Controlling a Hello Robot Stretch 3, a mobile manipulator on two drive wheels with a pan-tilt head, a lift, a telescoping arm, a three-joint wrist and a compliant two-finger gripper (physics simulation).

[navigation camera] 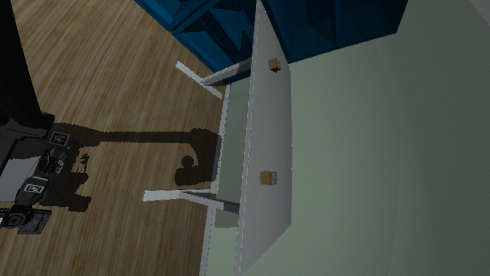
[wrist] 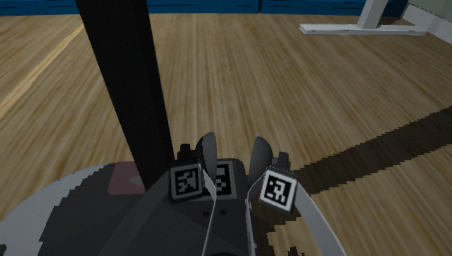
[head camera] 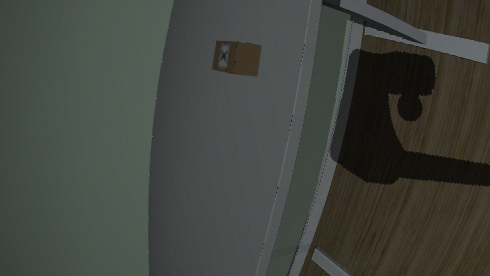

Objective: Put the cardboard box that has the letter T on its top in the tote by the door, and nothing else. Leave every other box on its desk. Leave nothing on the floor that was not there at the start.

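Pixels of known places: gripper, fingertip midpoint: [navigation camera: 59,149] [wrist: 233,152]; robot's base, link origin: [navigation camera: 49,163].
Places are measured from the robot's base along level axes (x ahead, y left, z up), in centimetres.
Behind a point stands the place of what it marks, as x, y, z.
Observation:
A small brown cardboard box [head camera: 247,60] {62.5, 7.9, 97.5} [navigation camera: 267,178] {62.6, 7.6, 98.6} stands on the grey desk [head camera: 215,165] {72.1, 32.3, 95.0} [navigation camera: 270,120] {71.1, 41.2, 95.0}. Its top label carries a dark mark that looks like an X in the head view. A second brown box [navigation camera: 274,64] {65.3, 77.9, 98.7} stands farther along the same desk in the navigation view; its letter cannot be read. No letter T can be made out on either box. The tote does not show. My gripper [wrist: 233,152] {1.5, 7.6, 27.6} is open and empty, fingers apart, above the robot's base and away from the desk.
The desk's white feet [head camera: 427,45] {84.2, -11.5, 2.5} [navigation camera: 172,195] {78.4, -15.1, 2.5} [wrist: 350,30] {73.2, 106.2, 2.2} stand on the wooden floor. Blue units [navigation camera: 345,30] [wrist: 200,6] stand beyond the desk's far end. A green wall [head camera: 75,140] {128.1, 48.5, 125.9} [navigation camera: 345,150] {128.3, 35.0, 136.8} is behind it. My dark mast [navigation camera: 17,70] {-4.8, 13.5, 98.0} [wrist: 127,85] {-6.7, 11.6, 31.6} stands beside the gripper.

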